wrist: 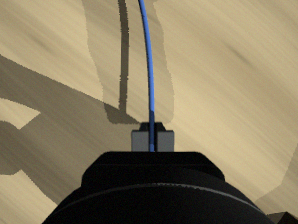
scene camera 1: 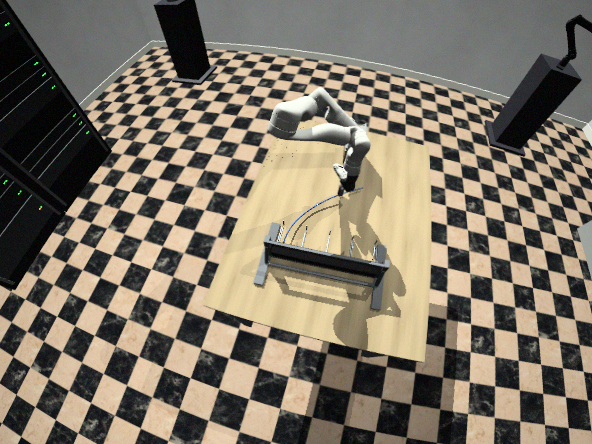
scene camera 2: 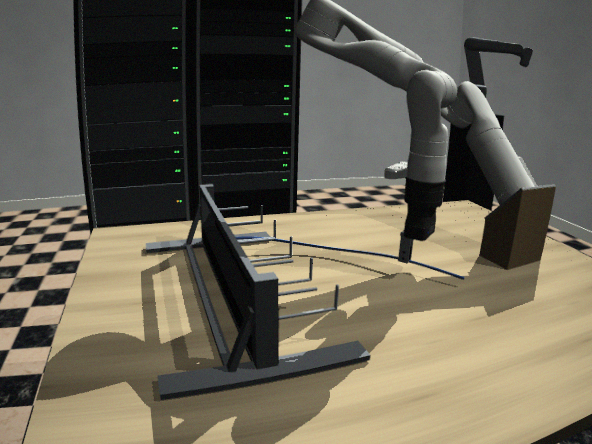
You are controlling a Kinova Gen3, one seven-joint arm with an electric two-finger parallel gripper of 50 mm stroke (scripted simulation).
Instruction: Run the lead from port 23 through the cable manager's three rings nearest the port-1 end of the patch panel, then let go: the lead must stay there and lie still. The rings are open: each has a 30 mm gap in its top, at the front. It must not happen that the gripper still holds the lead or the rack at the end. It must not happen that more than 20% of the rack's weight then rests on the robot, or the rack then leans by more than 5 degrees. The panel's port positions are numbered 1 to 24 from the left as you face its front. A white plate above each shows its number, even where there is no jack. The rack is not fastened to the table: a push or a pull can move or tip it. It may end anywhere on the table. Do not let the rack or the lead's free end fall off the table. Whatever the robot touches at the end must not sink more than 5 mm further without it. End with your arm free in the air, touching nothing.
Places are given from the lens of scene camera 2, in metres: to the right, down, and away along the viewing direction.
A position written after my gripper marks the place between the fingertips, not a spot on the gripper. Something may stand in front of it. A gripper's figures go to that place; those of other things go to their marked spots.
my gripper [scene camera 2: 404, 260]: 0.23, 0.08, 0.88
dark rack [scene camera 2: 241, 286]: -0.09, 0.10, 0.69
